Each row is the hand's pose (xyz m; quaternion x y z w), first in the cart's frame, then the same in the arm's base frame.
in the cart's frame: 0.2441 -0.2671 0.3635 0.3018 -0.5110 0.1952 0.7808
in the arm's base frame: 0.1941 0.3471 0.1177 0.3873 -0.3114 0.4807 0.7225
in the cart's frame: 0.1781 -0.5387 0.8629 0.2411 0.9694 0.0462 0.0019
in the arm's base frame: 0.3371 0.2150 0.6559 0.1002 -0.9917 0.0673 0.0445
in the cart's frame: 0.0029 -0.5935 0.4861 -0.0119 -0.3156 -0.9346 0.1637
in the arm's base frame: 0.2242 -0.0200 0.3278 0.0263 -0.3834 -0.7851 0.4856
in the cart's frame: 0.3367 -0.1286 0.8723 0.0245 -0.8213 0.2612 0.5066
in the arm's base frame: 0.1951 0.6235 0.5762 0.2645 -0.7039 0.4964 0.4338
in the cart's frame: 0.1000 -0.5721 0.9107 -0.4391 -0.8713 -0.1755 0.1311
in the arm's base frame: 0.3007 0.1523 0.7210 -0.1386 -0.9725 -0.0072 0.1870
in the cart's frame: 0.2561 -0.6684 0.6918 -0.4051 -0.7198 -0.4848 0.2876
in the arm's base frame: 0.4737 0.1273 0.4952 -0.1913 -0.8417 -0.2603 0.4326
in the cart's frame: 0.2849 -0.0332 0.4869 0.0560 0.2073 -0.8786 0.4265
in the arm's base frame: 0.0795 0.5759 0.1958 -0.1104 0.1484 -0.7004 0.6894
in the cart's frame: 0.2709 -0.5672 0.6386 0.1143 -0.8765 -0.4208 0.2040
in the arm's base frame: 0.4180 0.2005 0.4257 0.3589 -0.8107 -0.2424 0.3939
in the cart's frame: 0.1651 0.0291 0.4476 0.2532 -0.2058 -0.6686 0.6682
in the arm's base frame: -0.0536 0.5395 0.1691 0.2011 -0.1360 -0.3921 0.8873
